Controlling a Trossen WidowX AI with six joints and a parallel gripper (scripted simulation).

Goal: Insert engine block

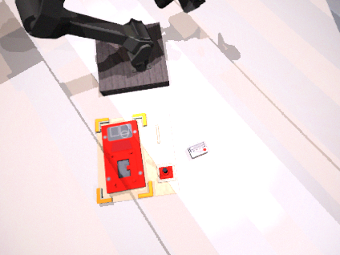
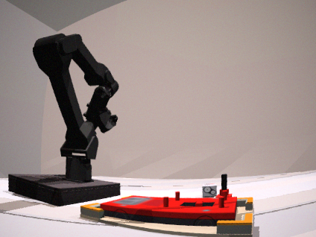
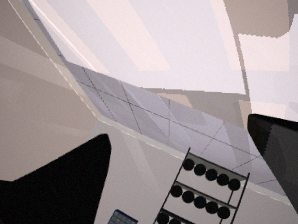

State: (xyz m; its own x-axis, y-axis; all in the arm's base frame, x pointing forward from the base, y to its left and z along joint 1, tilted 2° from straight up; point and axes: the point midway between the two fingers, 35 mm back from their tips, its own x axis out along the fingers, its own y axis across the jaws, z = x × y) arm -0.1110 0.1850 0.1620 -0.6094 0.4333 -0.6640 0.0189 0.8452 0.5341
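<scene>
Right now the engine block is 440 mm ahead of my gripper tip, 100 mm to the right of it and 170 mm below it.
</scene>
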